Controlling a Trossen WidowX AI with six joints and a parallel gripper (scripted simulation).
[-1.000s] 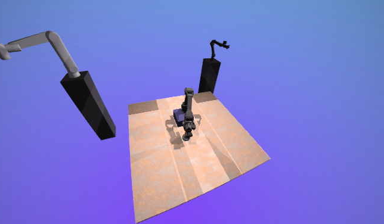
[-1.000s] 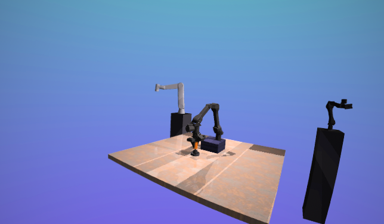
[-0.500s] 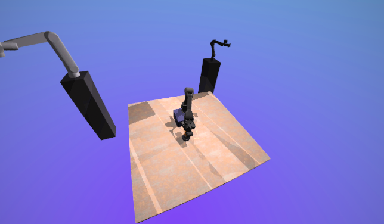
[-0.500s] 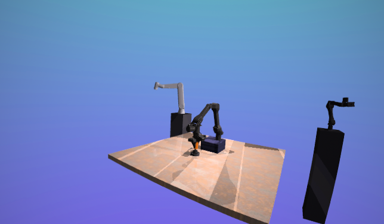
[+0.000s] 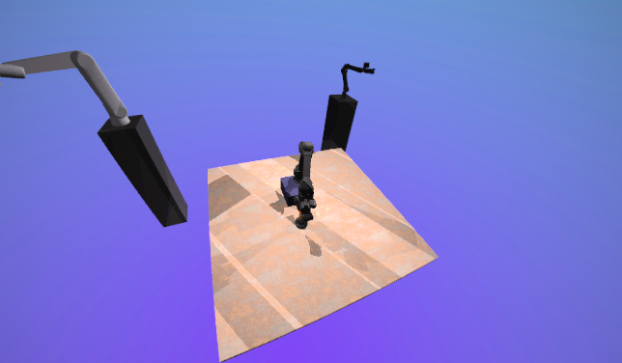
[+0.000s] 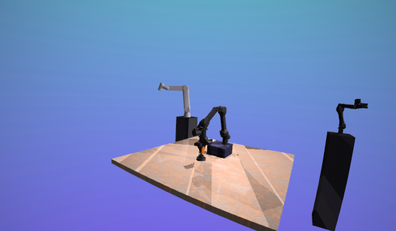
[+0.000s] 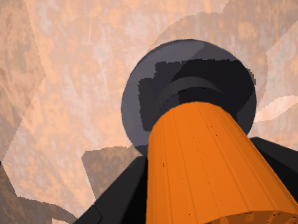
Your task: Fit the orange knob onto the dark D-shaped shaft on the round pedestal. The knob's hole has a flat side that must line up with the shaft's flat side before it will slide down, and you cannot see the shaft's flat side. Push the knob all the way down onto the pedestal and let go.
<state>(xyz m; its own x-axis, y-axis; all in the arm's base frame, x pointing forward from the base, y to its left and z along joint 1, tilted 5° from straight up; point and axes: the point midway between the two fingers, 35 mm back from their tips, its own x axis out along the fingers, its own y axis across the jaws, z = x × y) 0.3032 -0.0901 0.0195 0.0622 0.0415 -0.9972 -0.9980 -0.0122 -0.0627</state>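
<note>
My gripper tip is 2 cm below the orange knob. Round my gripper tip: round pedestal 4 cm below.
</note>
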